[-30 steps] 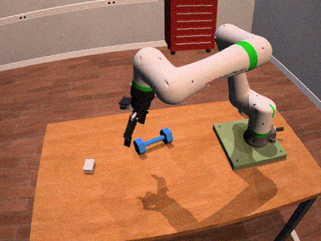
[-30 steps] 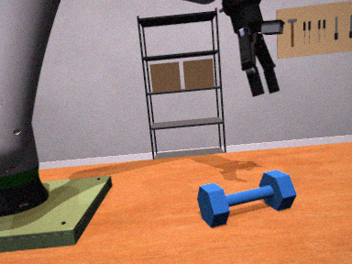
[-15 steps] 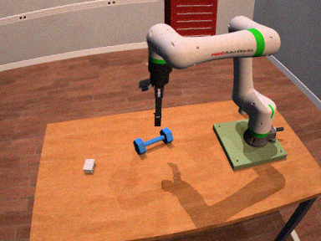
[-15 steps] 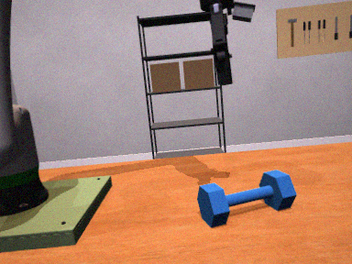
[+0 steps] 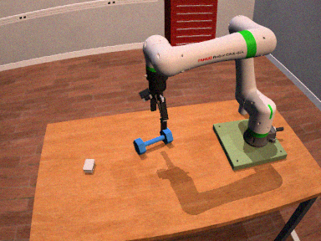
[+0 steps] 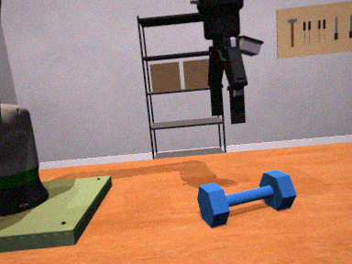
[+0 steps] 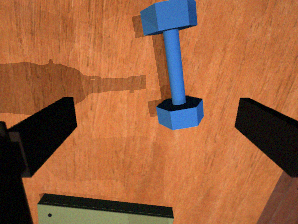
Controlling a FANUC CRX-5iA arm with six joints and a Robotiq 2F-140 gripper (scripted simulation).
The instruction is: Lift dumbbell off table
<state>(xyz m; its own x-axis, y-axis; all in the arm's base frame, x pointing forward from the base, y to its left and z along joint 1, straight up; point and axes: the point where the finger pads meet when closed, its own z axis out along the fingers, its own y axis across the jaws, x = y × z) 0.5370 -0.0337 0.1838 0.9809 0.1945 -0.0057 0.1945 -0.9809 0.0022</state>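
The blue dumbbell lies 18 cm below my hand, 4 cm to the right of it and 3 cm ahead of it. From my hand the other things lie so: white block: 37 cm ahead, 20 cm below, 7 cm to the left.
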